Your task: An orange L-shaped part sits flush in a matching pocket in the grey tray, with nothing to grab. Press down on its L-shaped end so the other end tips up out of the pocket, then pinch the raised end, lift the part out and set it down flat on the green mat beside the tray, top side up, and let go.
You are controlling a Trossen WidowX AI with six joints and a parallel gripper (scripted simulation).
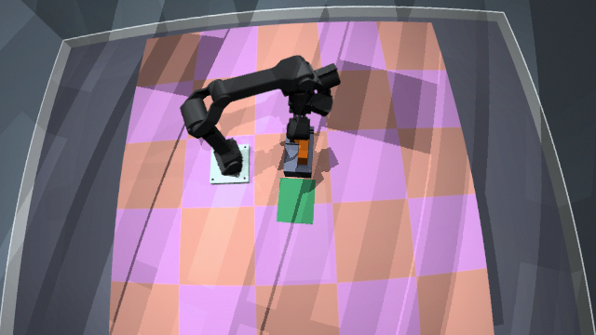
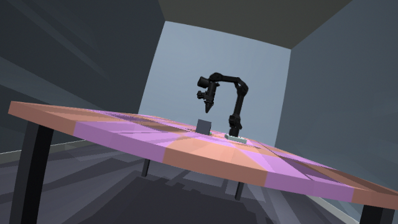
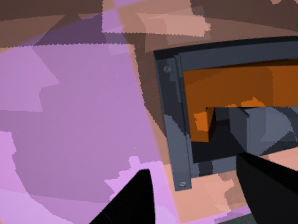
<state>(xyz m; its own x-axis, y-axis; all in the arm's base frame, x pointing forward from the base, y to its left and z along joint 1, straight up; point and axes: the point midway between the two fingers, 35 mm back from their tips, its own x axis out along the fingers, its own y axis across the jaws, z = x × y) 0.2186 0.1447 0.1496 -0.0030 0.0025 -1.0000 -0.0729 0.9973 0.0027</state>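
My gripper tip is now 10 cm above the orange L-shaped part and 5 cm to the left of it. Also, from my gripper tip: green mat (22 cm to the right, 16 cm below, 1 cm ahead).
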